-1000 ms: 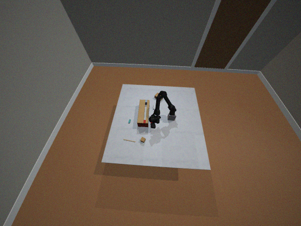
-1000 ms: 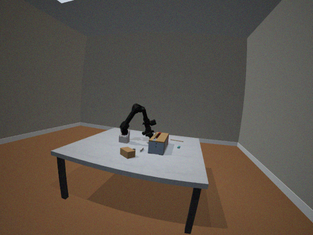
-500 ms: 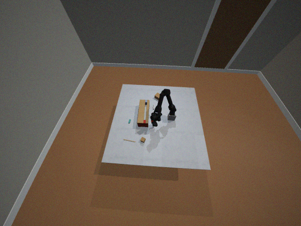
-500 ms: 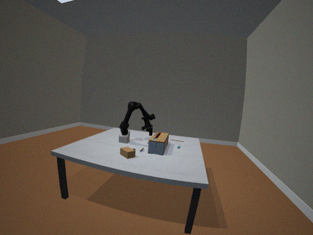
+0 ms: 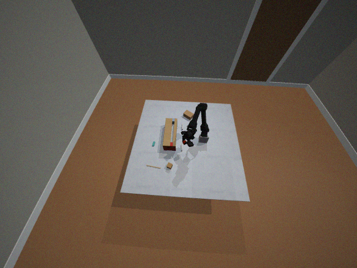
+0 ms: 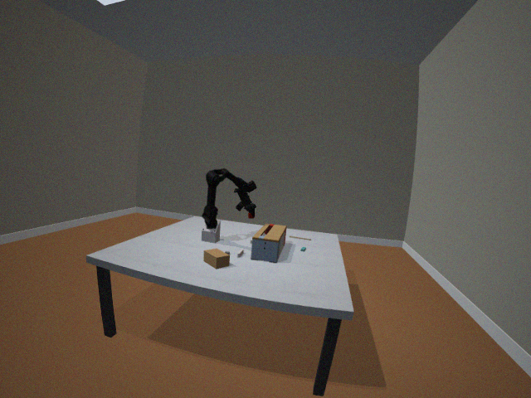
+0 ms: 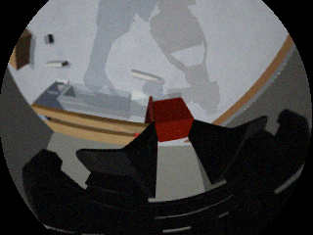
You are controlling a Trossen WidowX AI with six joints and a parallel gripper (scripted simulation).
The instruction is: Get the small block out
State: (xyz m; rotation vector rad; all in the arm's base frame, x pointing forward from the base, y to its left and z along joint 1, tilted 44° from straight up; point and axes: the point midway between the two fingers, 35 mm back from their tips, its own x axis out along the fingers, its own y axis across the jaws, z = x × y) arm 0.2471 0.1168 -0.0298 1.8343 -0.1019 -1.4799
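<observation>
The red block lies 1 cm behind my gripper tip, 1 cm to the right of it and 1 cm above it. Also, from my gripper tip: grey bit (9 cm behind, 33 cm to the right, 16 cm below); then tan cube (16 cm ahead, 20 cm to the left, 15 cm below); then long box (10 cm ahead, 18 cm to the right, 11 cm below).
</observation>
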